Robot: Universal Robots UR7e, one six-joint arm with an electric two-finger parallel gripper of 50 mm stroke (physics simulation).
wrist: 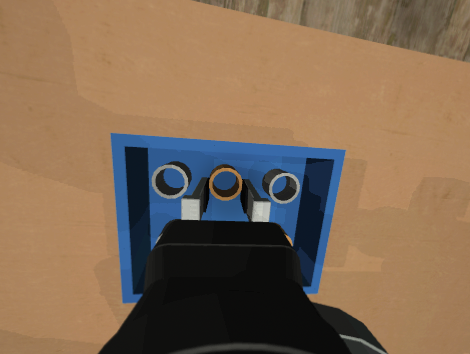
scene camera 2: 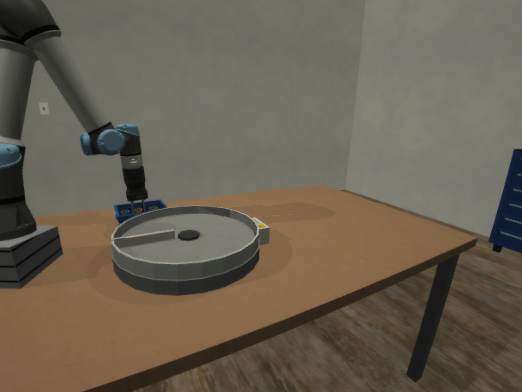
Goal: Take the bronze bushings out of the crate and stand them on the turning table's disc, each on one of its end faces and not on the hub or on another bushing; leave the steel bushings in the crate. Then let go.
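Places are measured from the arm's base along level axes (x back, y left, z down), in millimetres.
Where they show: gripper, between the fingertips: (wrist: 225,188) (scene camera 2: 139,212); arm's base, origin of its link: (scene camera 2: 2,233).
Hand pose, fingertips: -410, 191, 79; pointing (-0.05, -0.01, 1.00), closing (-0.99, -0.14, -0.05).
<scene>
Things, the pixels of their top centre, and the offset from my fingertips, as dx, dy, dz. "spot": a spot on its surface instead.
- blue crate, a spot on its surface: (wrist: 117,215) spot: +88, -4, -29
- upright bronze bushing, centre of its top: (wrist: 226,184) -1, +7, -9
- turning table's grey disc, centre of its top: (scene camera 2: 188,233) -33, -386, -40
- dark hub, centre of its top: (scene camera 2: 188,233) -33, -386, -40
- raised rim, a spot on its surface: (scene camera 2: 185,270) spot: +66, -571, -42
- upright divider, a spot on its surface: (scene camera 2: 147,237) spot: +84, -368, -52
- small light box, centre of its top: (scene camera 2: 257,223) -262, -431, -37
The blue crate (scene camera 2: 117,214) (wrist: 117,215) stands behind the turning table. In the wrist view my gripper (scene camera 2: 138,206) (wrist: 225,188) is shut on the upright bronze bushing (wrist: 225,199) in the middle of the far row, inside the crate. A steel bushing (wrist: 170,196) stands to its left and another steel bushing (wrist: 284,202) to its right. Beside the gripper body, a sliver of another bronze bushing (wrist: 289,240) shows at the right and a pale edge at the left; the rest there is hidden. The turning table's grey disc (scene camera 2: 220,240) has a dark hub (scene camera 2: 189,235); no bushing shows on it.
A raised rim (scene camera 2: 185,270) surrounds the disc, and an upright divider (scene camera 2: 147,237) runs from the rim towards the hub. A small light box (scene camera 2: 264,235) adjoins the turning table's right side. A blue drawer cabinet (scene camera 2: 509,210) stands beyond the wooden table.
</scene>
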